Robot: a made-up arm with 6 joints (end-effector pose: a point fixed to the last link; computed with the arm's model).
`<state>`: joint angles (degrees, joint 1 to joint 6).
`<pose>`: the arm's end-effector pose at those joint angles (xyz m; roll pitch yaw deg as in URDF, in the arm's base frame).
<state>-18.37 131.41 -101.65 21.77 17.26 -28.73</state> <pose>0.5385 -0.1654 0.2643 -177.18 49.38 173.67</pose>
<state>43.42 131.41 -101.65 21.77 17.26 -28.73</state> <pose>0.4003 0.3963 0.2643 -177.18 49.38 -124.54</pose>
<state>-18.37 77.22 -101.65 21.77 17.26 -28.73</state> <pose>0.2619 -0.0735 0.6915 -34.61 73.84 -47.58</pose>
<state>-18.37 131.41 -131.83 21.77 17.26 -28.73</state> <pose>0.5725 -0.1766 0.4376 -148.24 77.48 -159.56</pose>
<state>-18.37 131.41 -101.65 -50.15 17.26 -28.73</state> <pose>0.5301 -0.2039 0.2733 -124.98 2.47 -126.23</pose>
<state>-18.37 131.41 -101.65 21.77 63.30 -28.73</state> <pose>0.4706 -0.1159 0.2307 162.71 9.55 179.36</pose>
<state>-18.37 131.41 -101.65 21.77 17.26 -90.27</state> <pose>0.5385 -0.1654 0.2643 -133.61 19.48 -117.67</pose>
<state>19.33 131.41 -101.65 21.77 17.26 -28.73</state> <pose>0.5272 0.1985 0.2643 -177.18 49.38 -148.63</pose>
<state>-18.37 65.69 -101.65 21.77 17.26 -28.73</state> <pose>0.1622 -0.0404 0.7357 -22.12 63.19 -35.90</pose>
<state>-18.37 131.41 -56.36 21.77 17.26 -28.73</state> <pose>0.3499 -0.1027 0.0941 174.26 4.67 169.46</pose>
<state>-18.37 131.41 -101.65 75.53 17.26 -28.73</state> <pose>0.5542 -0.1489 0.2855 122.75 30.24 108.55</pose>
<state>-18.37 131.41 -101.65 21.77 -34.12 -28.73</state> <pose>0.5509 -0.2083 0.3541 -50.54 78.55 -81.58</pose>
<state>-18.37 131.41 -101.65 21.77 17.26 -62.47</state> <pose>0.5385 -0.1654 0.2643 -145.43 37.83 -141.71</pose>
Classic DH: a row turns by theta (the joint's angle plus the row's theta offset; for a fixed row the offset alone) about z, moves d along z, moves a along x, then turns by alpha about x. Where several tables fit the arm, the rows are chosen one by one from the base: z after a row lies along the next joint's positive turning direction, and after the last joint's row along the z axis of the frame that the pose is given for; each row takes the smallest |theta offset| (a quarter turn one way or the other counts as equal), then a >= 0, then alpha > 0; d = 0 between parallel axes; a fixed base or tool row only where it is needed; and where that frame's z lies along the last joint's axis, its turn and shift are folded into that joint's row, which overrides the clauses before.
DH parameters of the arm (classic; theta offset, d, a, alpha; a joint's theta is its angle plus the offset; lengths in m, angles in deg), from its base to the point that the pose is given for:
joint 1: 0 0.1931 0 -90
joint 2: 7.79 0 -0.3432 0
joint 3: 77.22 0 -0.0201 90
joint 4: 0 0.2291 0 -90
joint 5: 0 0 0.0001 90
joint 6: 0 0.1157 0 0

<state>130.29 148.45 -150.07 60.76 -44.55 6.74</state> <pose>-0.3449 0.5162 0.4266 64.66 9.29 173.43</pose>
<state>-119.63 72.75 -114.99 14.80 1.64 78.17</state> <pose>-0.0810 -0.1442 0.7961 44.33 -1.77 -27.22</pose>
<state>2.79 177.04 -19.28 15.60 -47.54 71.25</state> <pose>0.1165 -0.0173 -0.0673 -162.05 8.57 103.87</pose>
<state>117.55 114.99 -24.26 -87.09 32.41 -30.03</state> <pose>-0.0500 0.2299 0.1571 166.56 -29.81 57.03</pose>
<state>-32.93 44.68 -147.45 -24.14 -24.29 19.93</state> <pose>-0.3013 0.2183 0.7646 -7.76 -40.49 -35.90</pose>
